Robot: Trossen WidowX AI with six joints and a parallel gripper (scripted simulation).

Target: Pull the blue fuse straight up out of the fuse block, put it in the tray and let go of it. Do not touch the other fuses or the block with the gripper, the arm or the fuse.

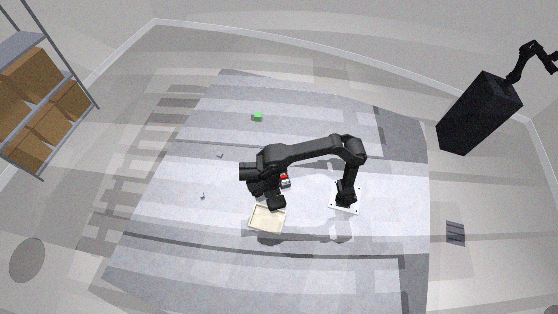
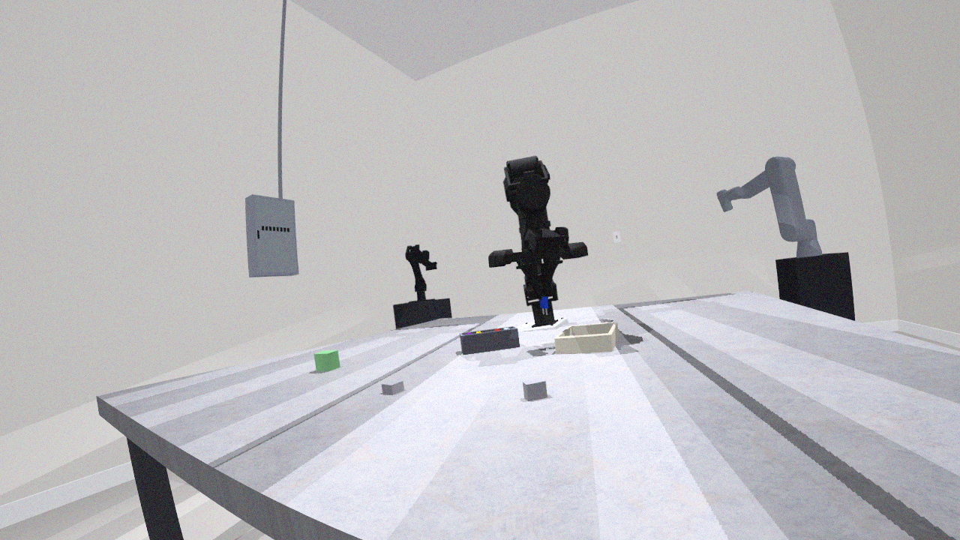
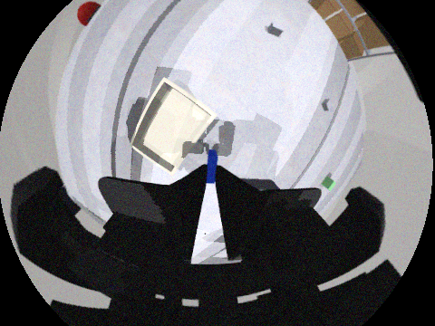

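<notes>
My gripper tip is 9 cm above the cream tray, 8 cm to the right of it and 1 cm past it.
</notes>
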